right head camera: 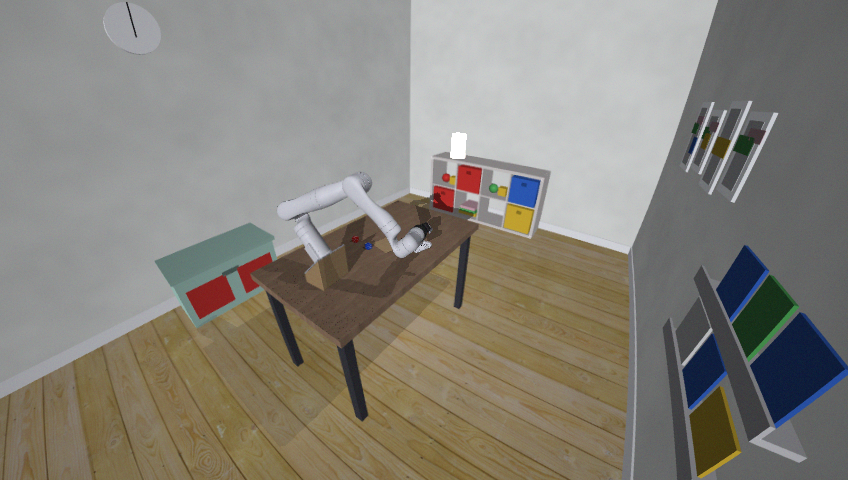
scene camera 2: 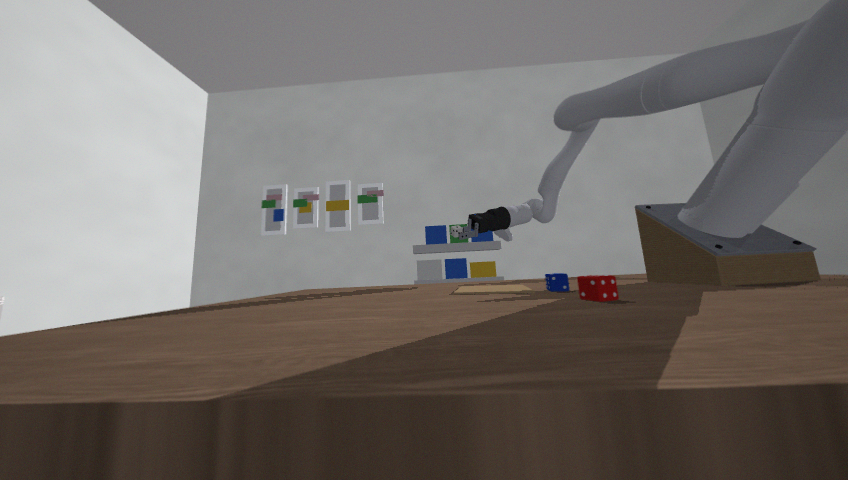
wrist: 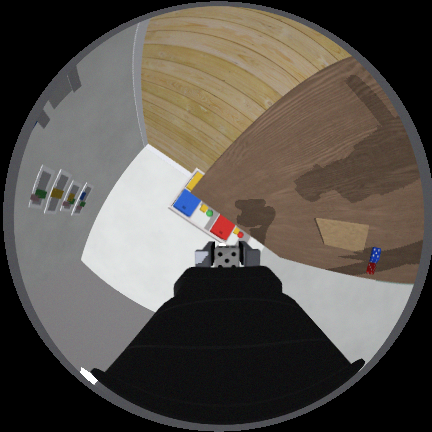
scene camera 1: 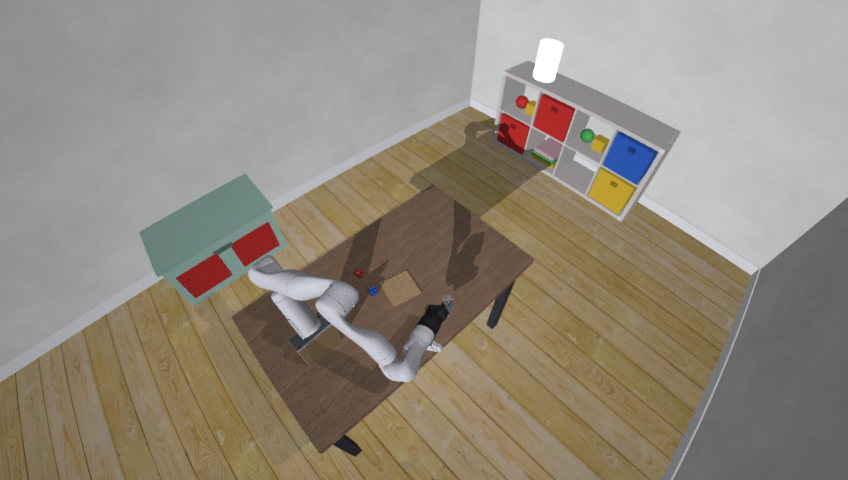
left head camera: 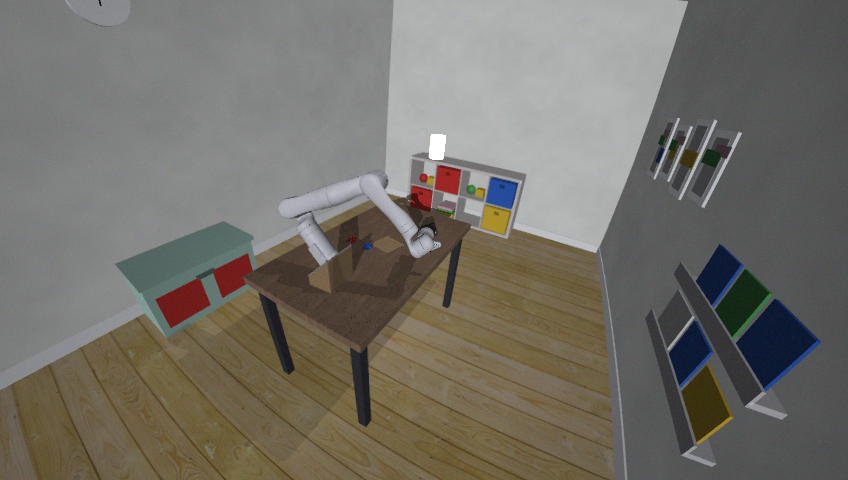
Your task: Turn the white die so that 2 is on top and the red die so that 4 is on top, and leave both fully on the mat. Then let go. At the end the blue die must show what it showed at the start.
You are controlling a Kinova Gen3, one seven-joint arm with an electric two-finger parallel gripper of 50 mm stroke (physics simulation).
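My gripper [scene camera 1: 448,301] [wrist: 226,249] is shut on the white die [wrist: 227,257] [scene camera 2: 457,231]. It points roughly level, well above the table and beyond the mat's side away from the arm base. A face with five pips is turned to the wrist camera. The tan mat [left head camera: 387,244] [scene camera 1: 401,288] [scene camera 2: 492,289] [wrist: 342,234] lies flat, with no die on it. The blue die [left head camera: 367,245] [right head camera: 368,245] [scene camera 1: 373,291] [scene camera 2: 557,282] [wrist: 375,254] stands beside it. The red die [left head camera: 352,239] [right head camera: 355,239] [scene camera 1: 358,272] [scene camera 2: 597,287] [wrist: 371,268] stands farther off. Their top pips are too small to read.
The dice and mat are on a brown wooden table [left head camera: 363,321] [scene camera 1: 285,380]. The arm's wedge-shaped base block [left head camera: 333,274] [scene camera 2: 767,267] stands at one end. The forearm hangs over a long table edge. A cube shelf and a green cabinet [scene camera 1: 205,228] stand away from the table.
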